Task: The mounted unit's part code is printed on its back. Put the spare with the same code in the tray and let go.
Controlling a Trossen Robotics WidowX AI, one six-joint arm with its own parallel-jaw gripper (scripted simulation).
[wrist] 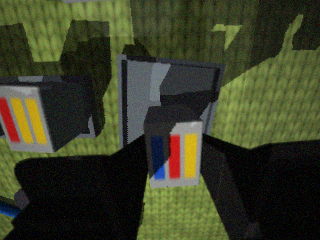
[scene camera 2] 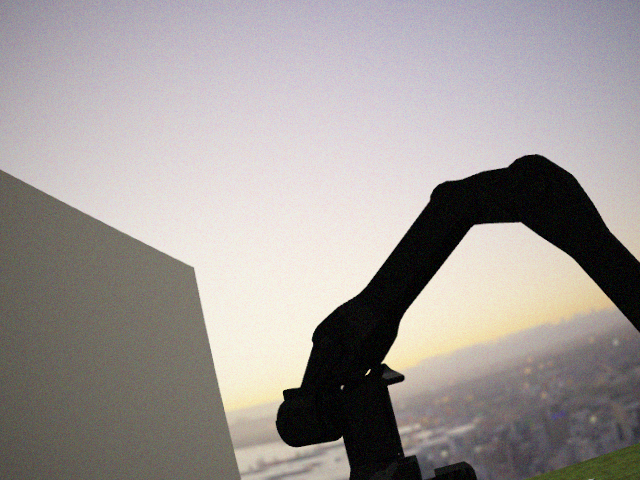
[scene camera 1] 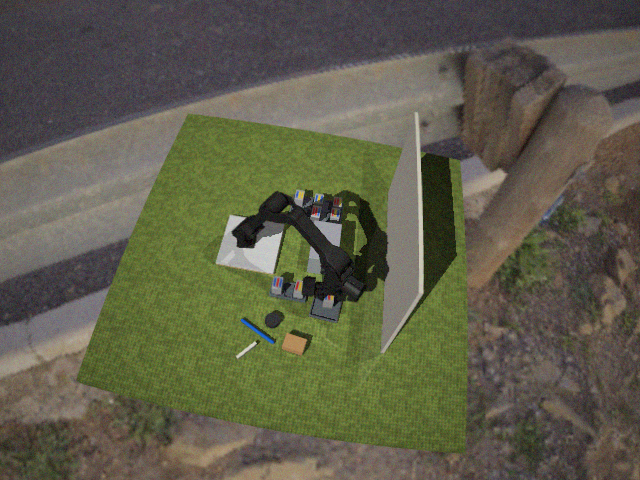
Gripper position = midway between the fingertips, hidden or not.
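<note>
My gripper [scene camera 1: 328, 300], also [wrist: 169, 136]. A tray [wrist: 142, 81].
</note>
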